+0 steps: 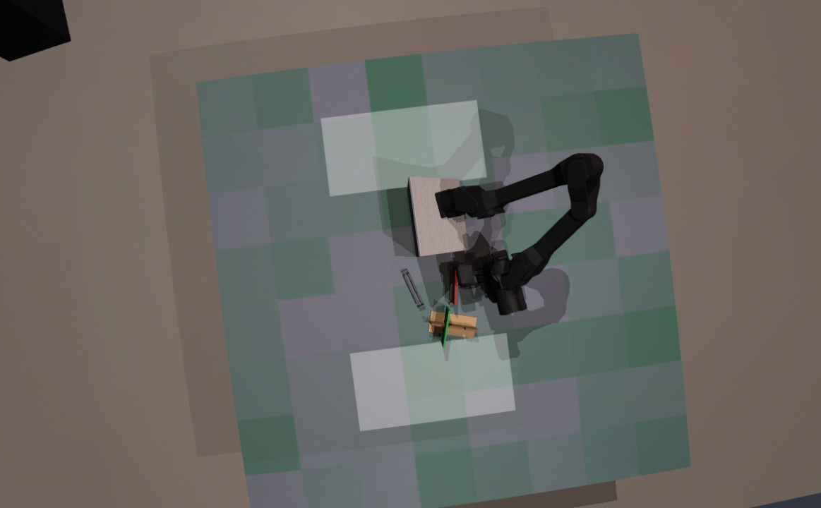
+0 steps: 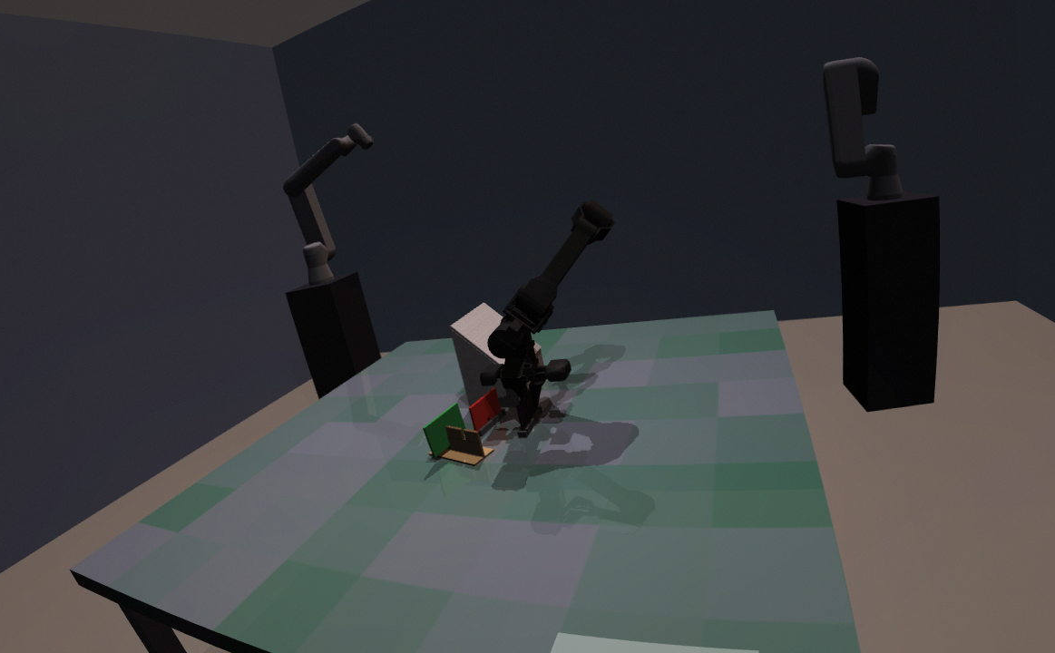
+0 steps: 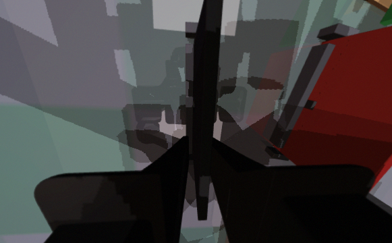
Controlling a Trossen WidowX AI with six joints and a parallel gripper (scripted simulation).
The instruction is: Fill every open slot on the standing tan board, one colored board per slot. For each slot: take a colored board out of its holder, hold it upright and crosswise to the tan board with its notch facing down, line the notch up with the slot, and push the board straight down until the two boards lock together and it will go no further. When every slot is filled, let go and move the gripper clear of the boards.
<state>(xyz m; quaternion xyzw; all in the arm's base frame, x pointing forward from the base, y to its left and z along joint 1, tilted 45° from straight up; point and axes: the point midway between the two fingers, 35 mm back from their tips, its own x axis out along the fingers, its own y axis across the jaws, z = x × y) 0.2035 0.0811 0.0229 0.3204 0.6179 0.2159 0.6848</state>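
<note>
Now: gripper tip 13 cm to the left of the tan board and 13 cm short of it. From my gripper tip the other things lie so: red board (10 cm to the right, 2 cm ahead); then green board (15 cm to the right, 12 cm ahead, 2 cm above); then black board (3 cm ahead).
</note>
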